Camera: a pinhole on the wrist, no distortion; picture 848 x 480 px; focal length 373.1 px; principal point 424.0 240.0 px. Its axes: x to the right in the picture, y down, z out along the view. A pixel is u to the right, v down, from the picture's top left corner.
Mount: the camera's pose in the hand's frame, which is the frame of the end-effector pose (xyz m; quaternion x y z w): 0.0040 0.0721 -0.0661 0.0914 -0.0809 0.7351 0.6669
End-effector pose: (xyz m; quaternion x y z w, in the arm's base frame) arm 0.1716 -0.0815 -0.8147 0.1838 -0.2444 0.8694 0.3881
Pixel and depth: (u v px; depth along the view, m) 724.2 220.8 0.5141
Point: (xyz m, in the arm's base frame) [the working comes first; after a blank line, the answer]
In the camera's frame: 0.4137 -0.0265 0.5141

-0.0303 -0.5839 -0.4778
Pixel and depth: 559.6 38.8 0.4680
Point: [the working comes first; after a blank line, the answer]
In the camera's frame: 0.1701 -0.2524 0.4680

-0.0449 -0.2634 -0.3801
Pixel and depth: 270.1 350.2 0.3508
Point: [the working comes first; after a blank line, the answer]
In the camera's frame: -0.1447 0.1036 0.3508

0.3749 -0.1681 -0.6130
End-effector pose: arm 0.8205 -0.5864 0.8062 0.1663 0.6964 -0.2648 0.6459
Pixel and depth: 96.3 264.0 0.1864
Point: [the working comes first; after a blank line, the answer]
In the camera's frame: -0.1637 0.0120 0.1864

0.8043 -0.7378 0.8124
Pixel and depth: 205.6 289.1 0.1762
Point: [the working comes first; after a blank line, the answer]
In the camera's frame: -0.1031 0.0232 0.1762

0.8445 -0.6906 0.8200
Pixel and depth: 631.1 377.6 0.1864
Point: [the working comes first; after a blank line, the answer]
In the camera's frame: 0.1035 0.0687 0.1864

1.0109 -0.5636 0.8525
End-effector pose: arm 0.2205 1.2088 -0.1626 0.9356 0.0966 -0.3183 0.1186
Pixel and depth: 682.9 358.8 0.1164
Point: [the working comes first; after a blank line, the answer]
In the camera's frame: 0.0808 0.0371 0.1164

0.1837 1.0731 -0.1716
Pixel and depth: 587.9 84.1 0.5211
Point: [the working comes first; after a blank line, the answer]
In the camera's frame: 0.2289 -0.2177 0.5211

0.1517 0.9111 -0.6443
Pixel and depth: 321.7 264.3 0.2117
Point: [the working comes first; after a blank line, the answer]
In the camera's frame: -0.0580 0.0138 0.2117

0.1405 1.2080 -0.2656
